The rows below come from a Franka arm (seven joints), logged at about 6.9 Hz.
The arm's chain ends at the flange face. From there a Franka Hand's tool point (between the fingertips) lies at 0.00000 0.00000 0.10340 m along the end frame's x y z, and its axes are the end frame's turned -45 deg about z.
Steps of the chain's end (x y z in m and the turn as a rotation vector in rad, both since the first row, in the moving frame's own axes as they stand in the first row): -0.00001, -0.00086, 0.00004, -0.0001, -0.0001, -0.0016; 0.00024, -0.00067, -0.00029, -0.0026, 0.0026, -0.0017; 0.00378, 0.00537, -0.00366, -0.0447, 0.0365, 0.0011; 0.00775, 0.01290, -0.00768, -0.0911, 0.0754, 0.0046
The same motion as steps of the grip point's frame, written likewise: 0.00059, -0.00062, 0.00004, 0.0000, -0.0001, -0.0016; 0.00064, 0.00008, -0.00029, -0.0037, 0.0000, -0.0017; -0.00173, 0.01240, -0.00383, -0.0574, -0.0058, 0.0011; -0.00481, 0.02674, -0.00840, -0.1177, -0.0111, 0.0046
